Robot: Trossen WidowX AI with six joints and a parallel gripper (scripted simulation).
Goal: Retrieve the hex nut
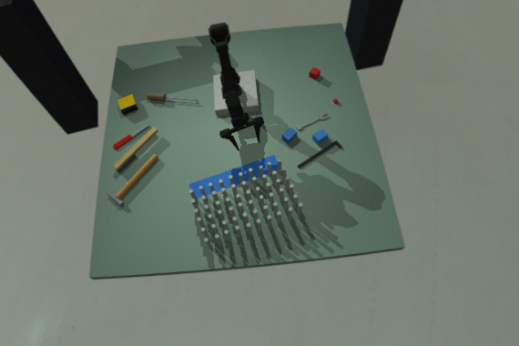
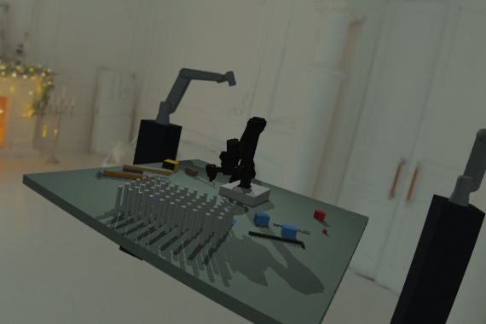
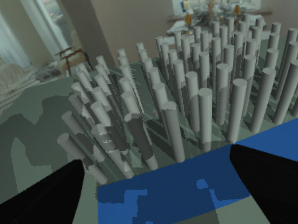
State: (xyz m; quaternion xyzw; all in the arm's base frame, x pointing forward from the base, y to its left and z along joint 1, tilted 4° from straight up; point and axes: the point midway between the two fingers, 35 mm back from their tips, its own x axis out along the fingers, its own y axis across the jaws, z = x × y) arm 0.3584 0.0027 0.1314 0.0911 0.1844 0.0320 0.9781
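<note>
The blue taped strip is 150 mm below my gripper tip, 90 mm to the right of it and 50 mm ahead of it. Also, from my gripper tip: small red ball: 480 mm to the left, 220 mm behind, 140 mm below; then small wrench: 330 mm to the left, 140 mm below, 140 mm behind; then hex nut: 200 mm ahead, 140 mm below, 10 mm to the left.
</note>
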